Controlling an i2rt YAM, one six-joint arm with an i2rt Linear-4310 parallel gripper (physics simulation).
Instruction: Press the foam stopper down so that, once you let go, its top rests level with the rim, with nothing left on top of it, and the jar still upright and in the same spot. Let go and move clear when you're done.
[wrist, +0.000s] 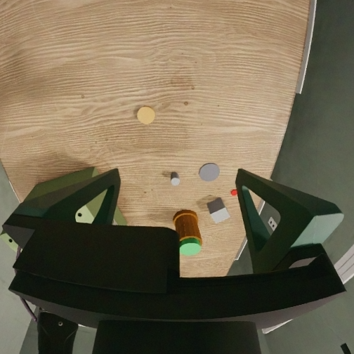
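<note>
An amber-brown jar (187, 227) stands upright on the table in the lower middle of the wrist view. A green foam stopper (190, 247) sits in its mouth. A thin darker green side band shows between the stopper's top face and the jar's rim, so the stopper appears to stand proud of the rim. Nothing shows on top of the stopper. My gripper (177, 174) is open and empty, high above the table and apart from the jar, with its fingers wide to either side.
A grey cube (219, 214) stands right beside the jar. A grey disc (209, 172), a small grey cylinder (175, 180), a small red piece (234, 192) and a tan disc (146, 115) are on the wooden table (225, 60). A green structure (65, 182) is partly hidden behind the left finger.
</note>
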